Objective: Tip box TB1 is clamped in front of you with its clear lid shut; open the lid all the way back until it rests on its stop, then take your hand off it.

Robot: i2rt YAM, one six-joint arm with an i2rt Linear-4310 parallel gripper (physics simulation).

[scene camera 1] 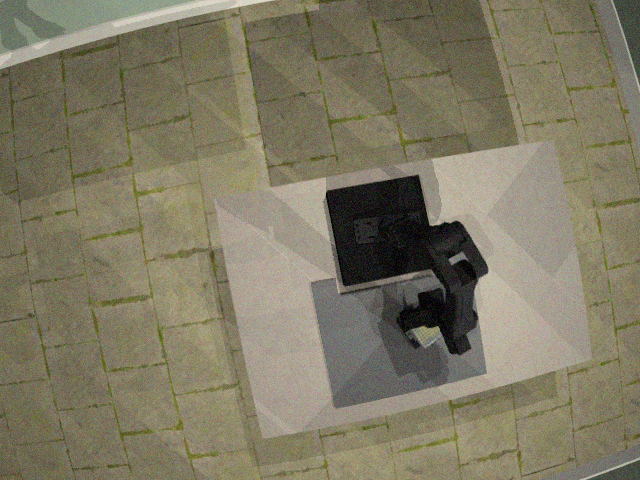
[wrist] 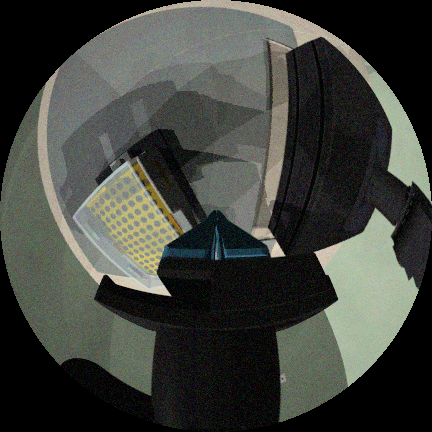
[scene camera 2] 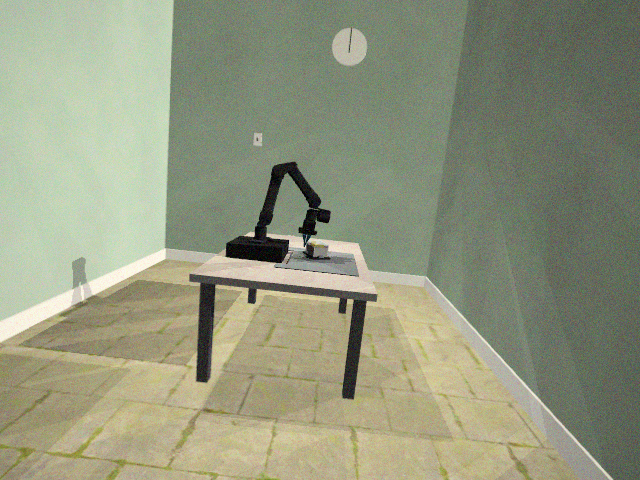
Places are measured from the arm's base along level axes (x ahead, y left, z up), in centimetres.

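Where they show: gripper, fingertip midpoint: (wrist: pixel 215 215) (scene camera 2: pixel 304 247); arm's base, origin of the base link: (scene camera 1: pixel 387 228) (wrist: pixel 369 180) (scene camera 2: pixel 260 240).
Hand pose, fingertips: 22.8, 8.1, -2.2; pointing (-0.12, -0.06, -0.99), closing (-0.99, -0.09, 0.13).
Each offset is from my fingertips to the top centre of the thing, as dx, dy, dz. "pt": to the spot under its first point. Level surfaces: height alone.
Tip box TB1 @[+7.0, +1.5, +3.2] (scene camera 1: pixel 427 335) (scene camera 2: pixel 317 250) sits on a dark clamp base on the grey mat. In the wrist view its yellow, perforated rack (wrist: pixel 131 212) shows through the clear lid @[pt +10.0, -0.1, +3.2] (wrist: pixel 102 234), which lies over the rack; its exact angle is hard to tell. My gripper (scene camera 2: pixel 305 243) (wrist: pixel 215 215) is shut, its blue fingers together with nothing seen between them. The fingertips are beside the box's robot-side wall, low and close to it; whether they touch is unclear. They cover part of the box's near corner in the wrist view. The arm hides the fingers in the overhead view.
The grey mat @[dz -4.5] (scene camera 1: pixel 356 366) (scene camera 2: pixel 338 264) (wrist: pixel 230 42) lies on the pale table @[dz -4.8] (scene camera 1: pixel 279 356) (scene camera 2: pixel 242 272). The black robot base (scene camera 1: pixel 361 263) (scene camera 2: pixel 256 250) (wrist: pixel 345 145) stands beside the mat, with a pale strip of table between them in the wrist view.
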